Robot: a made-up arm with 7 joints.
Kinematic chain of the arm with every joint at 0, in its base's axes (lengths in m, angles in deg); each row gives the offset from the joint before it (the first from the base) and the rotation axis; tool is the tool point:
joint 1: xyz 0 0 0.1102 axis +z
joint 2: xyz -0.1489 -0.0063 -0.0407 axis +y
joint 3: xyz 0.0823 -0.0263 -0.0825 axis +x
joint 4: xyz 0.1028 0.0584 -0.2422 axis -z
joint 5: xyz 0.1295 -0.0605 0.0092 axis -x
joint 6: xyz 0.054 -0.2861 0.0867 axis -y
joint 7: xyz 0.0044 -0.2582 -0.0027 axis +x
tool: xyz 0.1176 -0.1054 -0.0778
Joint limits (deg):
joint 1: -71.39..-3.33
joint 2: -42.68..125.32
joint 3: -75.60..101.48
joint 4: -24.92..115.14
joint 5: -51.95..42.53
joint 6: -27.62..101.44
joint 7: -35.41..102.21
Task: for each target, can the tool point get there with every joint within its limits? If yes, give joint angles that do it. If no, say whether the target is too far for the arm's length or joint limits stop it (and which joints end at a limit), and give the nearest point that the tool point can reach.
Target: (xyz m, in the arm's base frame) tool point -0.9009 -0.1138 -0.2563
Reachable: yes | joints -35.68 91.02 7.46 15.88 -30.41 81.29 52.44
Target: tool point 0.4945 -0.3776 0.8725
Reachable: no: joint limits stop it (at a limit: joint 1, joint 3, joint 4) | nearest point 0.3704 -0.3597 0.7215 | short by 0.196 m
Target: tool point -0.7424 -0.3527 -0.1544
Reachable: yes | joints -43.32 17.74 -12.64 41.58 -10.21 -11.47 -18.08
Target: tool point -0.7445 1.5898 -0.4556
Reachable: no: too far | nearest point -0.5095 1.0843 -0.2732 | short by 0.587 m
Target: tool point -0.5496 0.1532 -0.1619
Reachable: yes | joints -25.14 10.67 46.38 96.07 16.67 6.90 85.87
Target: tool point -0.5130 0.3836 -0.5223
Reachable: yes | joints -21.62 27.75 62.49 57.71 -20.38 -5.48 45.12
